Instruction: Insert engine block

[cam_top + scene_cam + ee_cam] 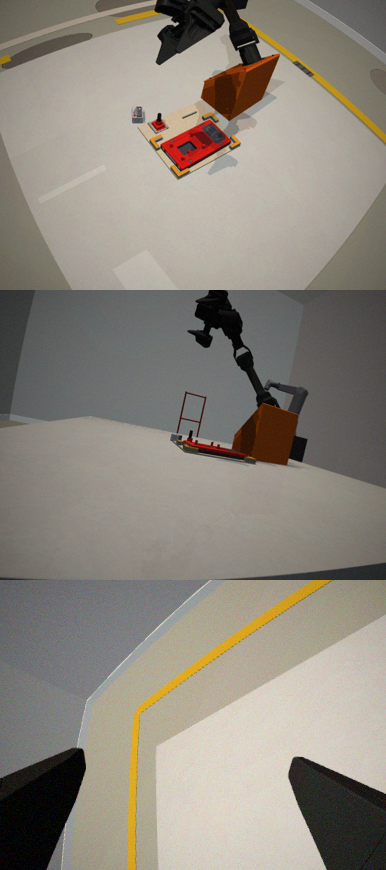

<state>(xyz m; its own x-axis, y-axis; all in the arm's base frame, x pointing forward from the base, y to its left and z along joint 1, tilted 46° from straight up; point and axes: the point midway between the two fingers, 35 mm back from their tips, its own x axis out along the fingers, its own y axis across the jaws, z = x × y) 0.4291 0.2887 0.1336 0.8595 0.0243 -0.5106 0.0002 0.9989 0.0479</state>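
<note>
My gripper tip is now 400 mm above the grey engine block, 220 mm to the left of it and 90 mm past it.
</note>
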